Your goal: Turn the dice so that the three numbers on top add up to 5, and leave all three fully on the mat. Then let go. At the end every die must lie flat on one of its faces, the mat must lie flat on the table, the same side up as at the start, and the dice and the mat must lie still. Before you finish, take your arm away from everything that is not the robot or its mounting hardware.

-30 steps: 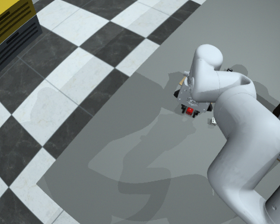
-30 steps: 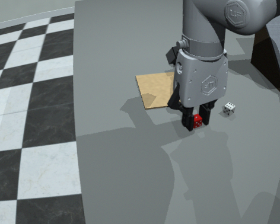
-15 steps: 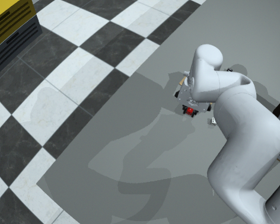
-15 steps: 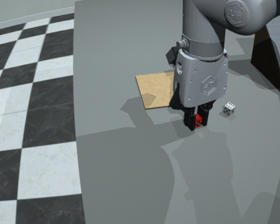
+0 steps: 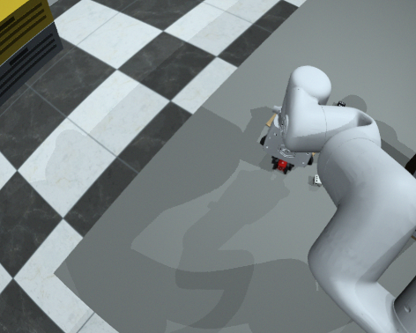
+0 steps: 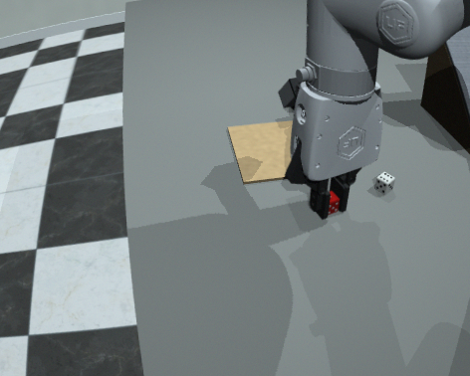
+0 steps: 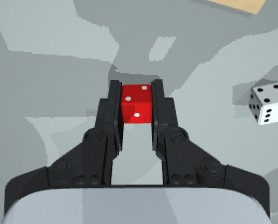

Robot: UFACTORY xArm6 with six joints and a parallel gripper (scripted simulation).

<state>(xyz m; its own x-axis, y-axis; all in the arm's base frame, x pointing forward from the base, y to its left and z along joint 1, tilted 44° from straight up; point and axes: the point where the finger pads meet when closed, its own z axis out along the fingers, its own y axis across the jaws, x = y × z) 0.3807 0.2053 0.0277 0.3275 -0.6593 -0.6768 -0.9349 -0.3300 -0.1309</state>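
The red die lies 10 mm below my hand. The rest, counted from my hand: white die 90 mm behind, 30 mm to the right, 10 mm below; tan mat 140 mm to the right, 40 mm ahead, 20 mm below; black die 250 mm to the right, 10 mm below, 10 mm behind.
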